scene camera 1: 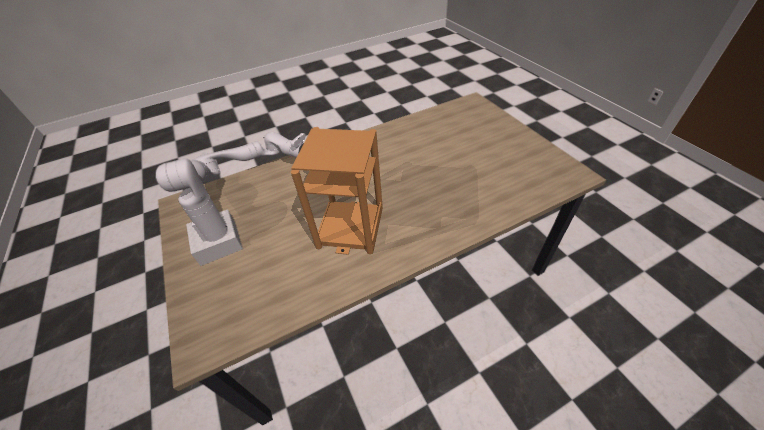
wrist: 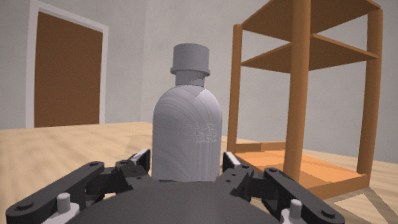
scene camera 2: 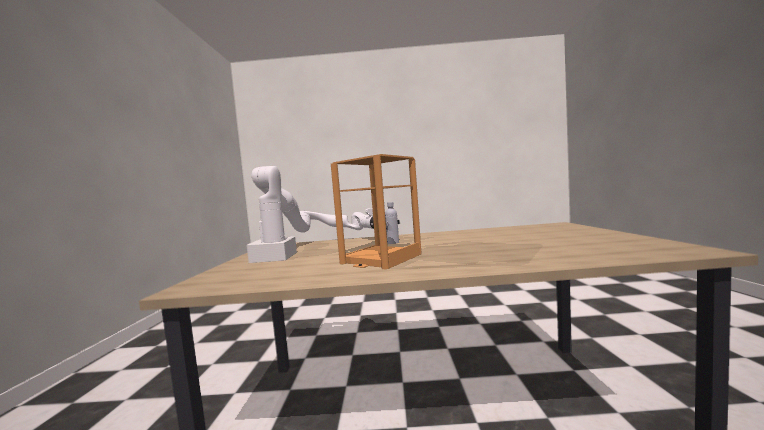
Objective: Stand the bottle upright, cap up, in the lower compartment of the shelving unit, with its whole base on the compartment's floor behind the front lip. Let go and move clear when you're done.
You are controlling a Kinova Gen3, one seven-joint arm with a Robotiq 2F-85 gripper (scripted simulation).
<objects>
same spot on shelving unit: (scene camera 2: 379,255) = (scene camera 1: 354,232)
</objects>
